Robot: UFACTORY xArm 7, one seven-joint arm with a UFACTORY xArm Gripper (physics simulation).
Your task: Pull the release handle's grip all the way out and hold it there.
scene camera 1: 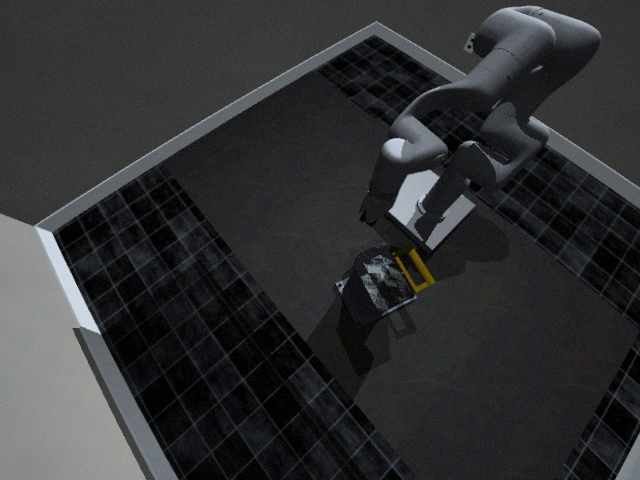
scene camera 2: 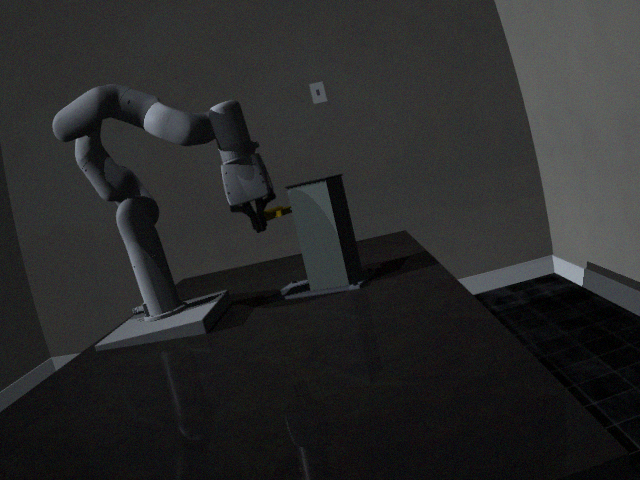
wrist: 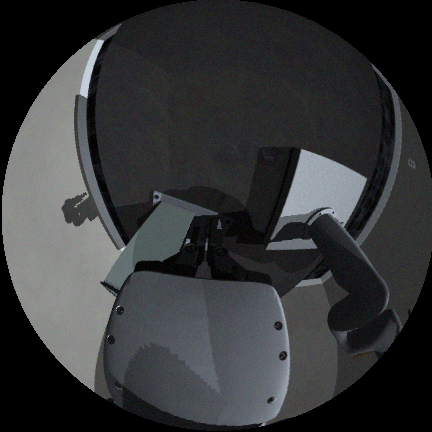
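The release handle (scene camera 1: pixel 422 268) (scene camera 2: pixel 279 212) is a yellow rectangular frame. It sticks out of the upper part of a tall box-shaped housing (scene camera 1: pixel 385 284) (scene camera 2: pixel 316 237) (wrist: pixel 162 232), on the side facing the robot's base. Its outer bar, the grip, stands apart from the housing. The handle does not show in the wrist view. My gripper (scene camera 1: pixel 368 218) (scene camera 2: pixel 259 227) (wrist: pixel 208 226) is shut and empty, pointing down. In scene camera 1 its fingertips show up and left of the handle, apart from it. In scene camera 2 the fingers overlap the handle's outer end; contact cannot be told.
The robot's pale base plate (scene camera 1: pixel 457 214) (scene camera 2: pixel 155 333) (wrist: pixel 330 177) lies on the dark table (scene camera 1: pixel 491 361) (scene camera 2: pixel 361 392) (wrist: pixel 225 100), near the housing's handle side. The housing stands on a light foot plate (scene camera 2: pixel 323 293) (wrist: pixel 187 202). The arm reaches over from the base.
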